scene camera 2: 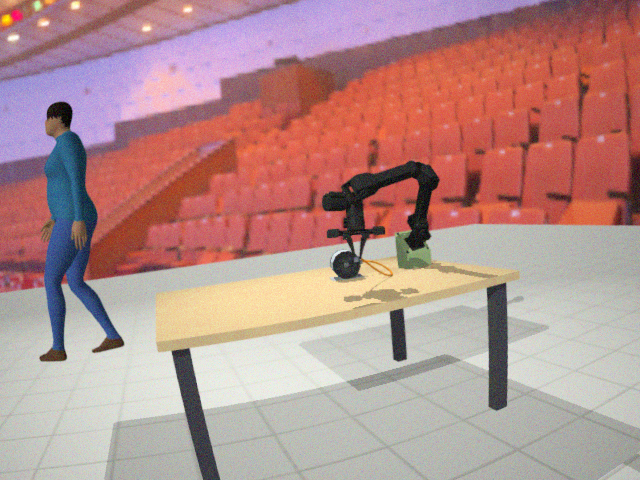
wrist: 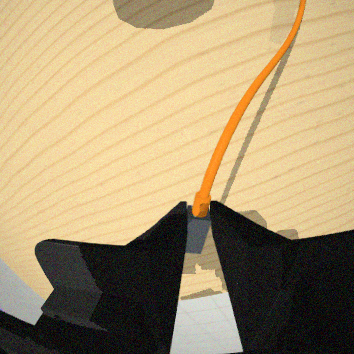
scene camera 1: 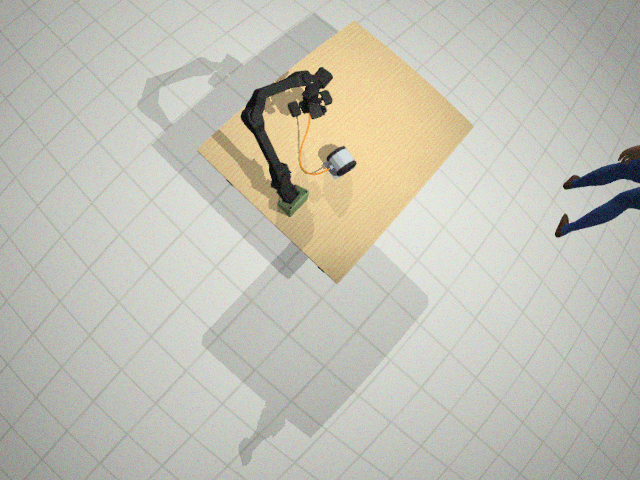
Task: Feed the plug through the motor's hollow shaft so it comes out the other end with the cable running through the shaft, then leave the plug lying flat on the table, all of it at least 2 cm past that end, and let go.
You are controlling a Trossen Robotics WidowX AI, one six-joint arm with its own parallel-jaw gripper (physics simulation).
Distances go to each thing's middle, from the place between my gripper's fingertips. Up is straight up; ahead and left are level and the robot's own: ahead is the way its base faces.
The grey plug (wrist: 197, 227) is 1 cm ahead of my hand and 1 cm to the left of it.
